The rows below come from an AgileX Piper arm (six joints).
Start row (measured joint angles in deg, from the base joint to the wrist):
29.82, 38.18, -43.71, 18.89, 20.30, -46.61
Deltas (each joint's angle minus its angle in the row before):
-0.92, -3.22, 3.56, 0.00, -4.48, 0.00
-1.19, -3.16, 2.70, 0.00, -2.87, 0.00
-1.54, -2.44, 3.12, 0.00, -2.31, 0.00
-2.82, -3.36, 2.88, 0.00, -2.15, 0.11
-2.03, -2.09, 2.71, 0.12, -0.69, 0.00
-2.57, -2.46, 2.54, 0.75, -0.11, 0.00
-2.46, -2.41, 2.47, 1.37, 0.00, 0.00
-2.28, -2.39, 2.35, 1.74, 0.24, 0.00
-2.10, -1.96, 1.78, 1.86, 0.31, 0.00
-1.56, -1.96, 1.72, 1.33, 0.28, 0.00
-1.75, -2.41, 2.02, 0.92, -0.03, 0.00
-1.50, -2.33, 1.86, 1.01, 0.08, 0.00
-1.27, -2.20, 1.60, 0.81, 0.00, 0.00
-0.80, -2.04, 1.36, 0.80, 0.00, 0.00
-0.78, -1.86, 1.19, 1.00, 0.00, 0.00
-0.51, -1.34, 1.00, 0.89, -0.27, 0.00
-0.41, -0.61, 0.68, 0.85, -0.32, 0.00
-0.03, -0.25, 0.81, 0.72, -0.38, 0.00
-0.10, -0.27, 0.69, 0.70, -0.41, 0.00
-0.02, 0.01, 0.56, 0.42, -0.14, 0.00
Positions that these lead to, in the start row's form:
28.90, 34.96, -40.15, 18.89, 15.82, -46.61
27.71, 31.80, -37.45, 18.89, 12.95, -46.61
26.17, 29.36, -34.33, 18.89, 10.64, -46.61
23.35, 26.00, -31.45, 18.89, 8.49, -46.50
21.32, 23.91, -28.74, 19.01, 7.80, -46.50
18.75, 21.45, -26.20, 19.76, 7.69, -46.50
16.29, 19.04, -23.73, 21.13, 7.69, -46.50
14.01, 16.65, -21.38, 22.87, 7.93, -46.50
11.91, 14.69, -19.60, 24.73, 8.24, -46.50
10.35, 12.73, -17.88, 26.06, 8.52, -46.50
8.60, 10.32, -15.86, 26.98, 8.49, -46.50
7.10, 7.99, -14.00, 27.99, 8.57, -46.50
5.83, 5.79, -12.40, 28.80, 8.57, -46.50
5.03, 3.75, -11.04, 29.60, 8.57, -46.50
4.25, 1.89, -9.85, 30.60, 8.57, -46.50
3.74, 0.55, -8.85, 31.49, 8.30, -46.50
3.33, -0.06, -8.17, 32.34, 7.98, -46.50
3.30, -0.31, -7.36, 33.06, 7.60, -46.50
3.20, -0.58, -6.67, 33.76, 7.19, -46.50
3.18, -0.57, -6.11, 34.18, 7.05, -46.50

